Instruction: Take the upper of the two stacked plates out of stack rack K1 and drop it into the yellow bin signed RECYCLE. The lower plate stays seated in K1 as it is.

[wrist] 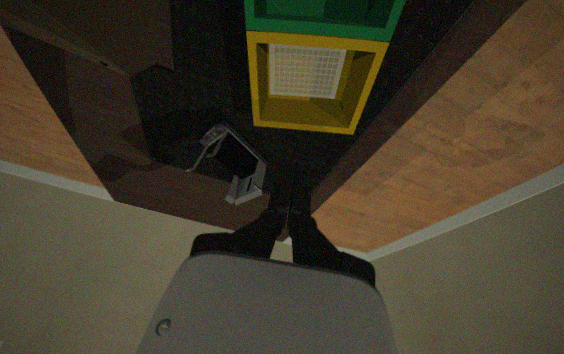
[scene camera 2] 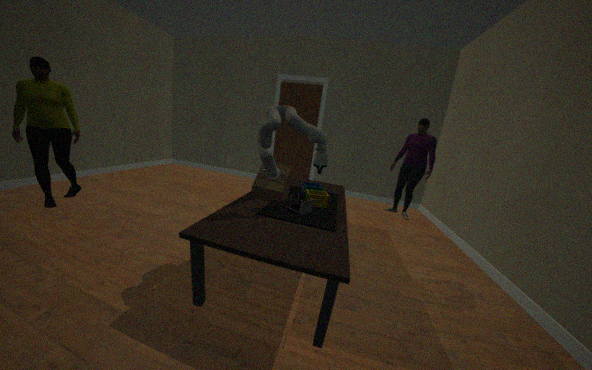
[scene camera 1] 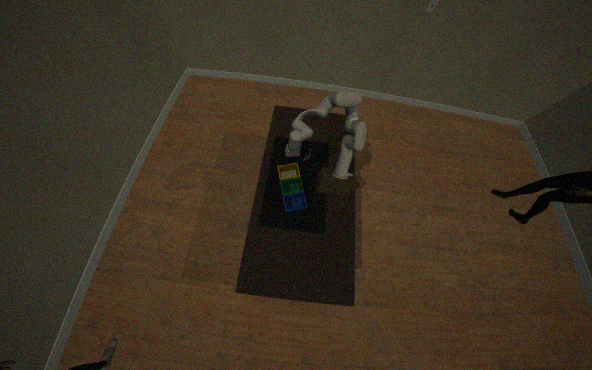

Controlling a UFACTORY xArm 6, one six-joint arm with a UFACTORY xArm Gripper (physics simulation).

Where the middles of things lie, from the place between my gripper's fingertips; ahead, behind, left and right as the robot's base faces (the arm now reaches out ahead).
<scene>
My hand is 25 cm above the pale gridded plate (wrist: 304,71), 2 cm to the right of it and 1 cm short of it. Round my hand: black microplate (wrist: 232,154) 23 cm below, 22 cm to the right, 9 cm behind.
</scene>
